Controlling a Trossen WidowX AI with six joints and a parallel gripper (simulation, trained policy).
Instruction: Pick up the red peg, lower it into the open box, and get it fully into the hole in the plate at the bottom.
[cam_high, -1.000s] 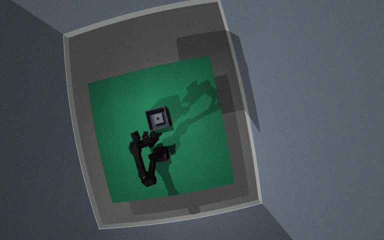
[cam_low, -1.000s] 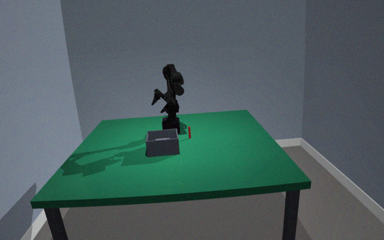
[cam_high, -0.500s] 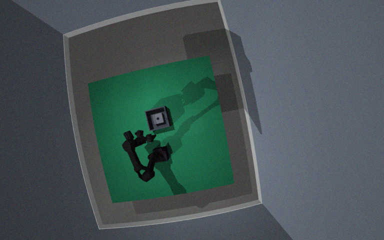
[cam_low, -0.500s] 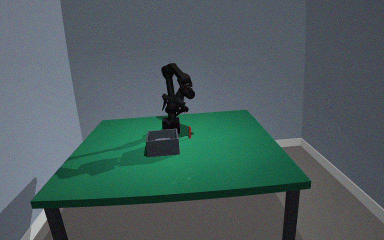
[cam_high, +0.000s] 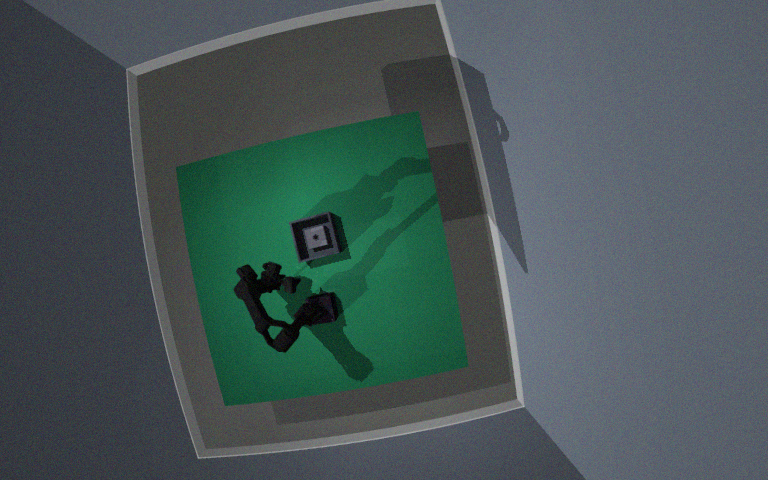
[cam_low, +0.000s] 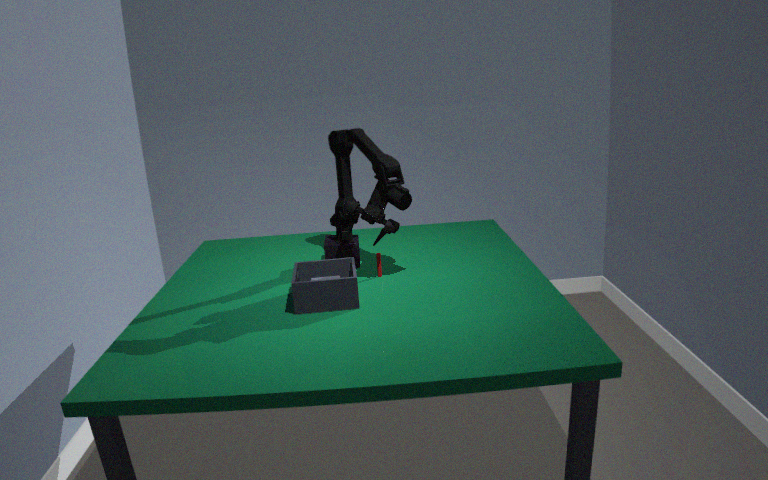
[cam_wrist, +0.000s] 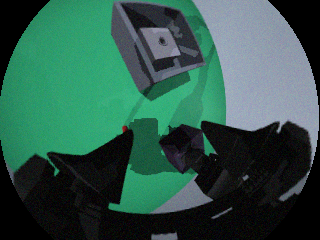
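Right now the red peg is 5 cm to the left of my gripper tip and 10 cm below it. Round my gripper tip: dark grey box 14 cm ahead, 14 cm to the right, 11 cm below; light grey plate 14 cm ahead, 14 cm to the right, 9 cm below.
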